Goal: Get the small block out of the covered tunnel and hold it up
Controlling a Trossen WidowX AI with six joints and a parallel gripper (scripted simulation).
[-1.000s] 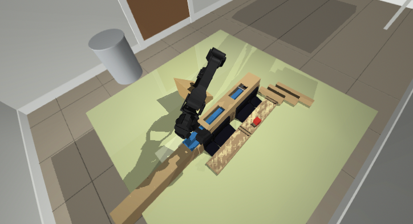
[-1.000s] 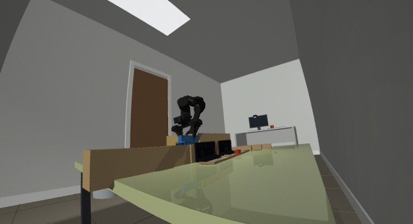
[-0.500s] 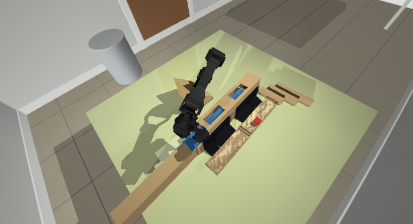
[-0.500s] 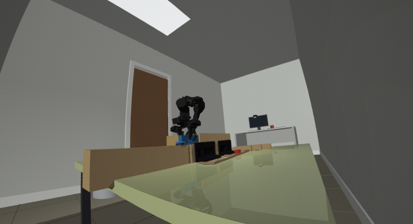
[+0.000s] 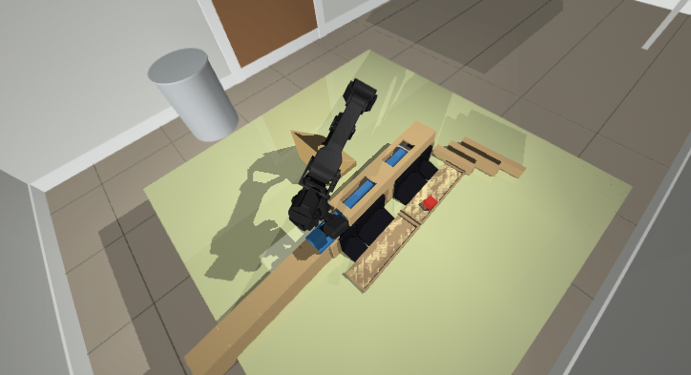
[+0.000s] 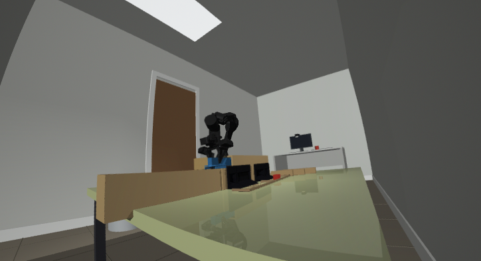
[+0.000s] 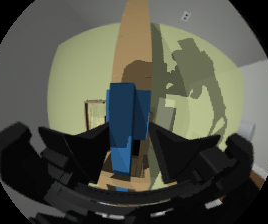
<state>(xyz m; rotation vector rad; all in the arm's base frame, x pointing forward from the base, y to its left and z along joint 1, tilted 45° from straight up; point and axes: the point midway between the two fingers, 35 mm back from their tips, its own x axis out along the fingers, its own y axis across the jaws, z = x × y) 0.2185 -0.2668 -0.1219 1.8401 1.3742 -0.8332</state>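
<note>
The red block lies 180 mm ahead of my gripper tip, 340 mm to the left of it and 100 mm below it. Round my gripper tip: covered tunnel (40 mm ahead, 50 mm to the left, 50 mm below); then low wooden trough (180 mm ahead, 250 mm to the left, 120 mm below).
</note>
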